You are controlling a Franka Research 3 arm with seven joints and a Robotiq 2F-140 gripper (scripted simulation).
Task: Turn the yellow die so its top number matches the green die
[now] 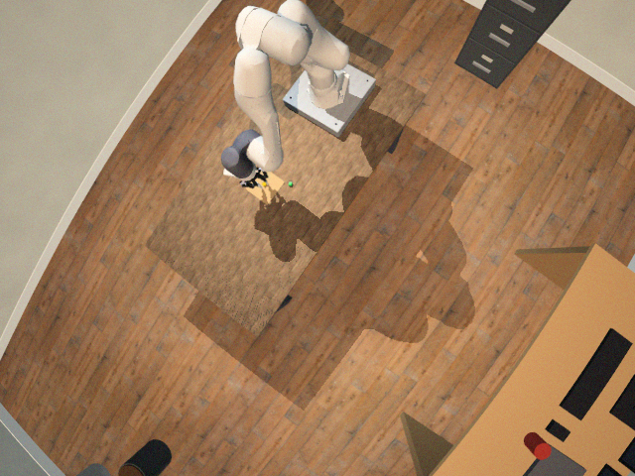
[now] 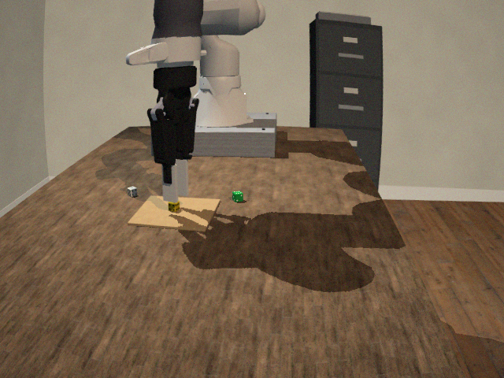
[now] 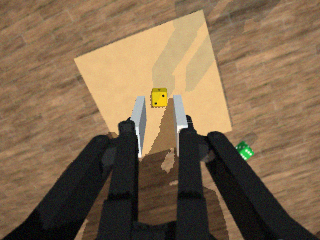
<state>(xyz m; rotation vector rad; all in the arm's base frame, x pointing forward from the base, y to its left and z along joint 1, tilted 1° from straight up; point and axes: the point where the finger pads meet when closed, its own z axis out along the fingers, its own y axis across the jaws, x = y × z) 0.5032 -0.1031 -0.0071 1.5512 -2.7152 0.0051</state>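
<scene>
Now: the yellow die 50 mm below my hand. Round my hand: white die (100 mm behind, 100 mm to the right, 50 mm below); then tan mat (60 mm below); then green die (50 mm behind, 110 mm to the left, 50 mm below).
</scene>
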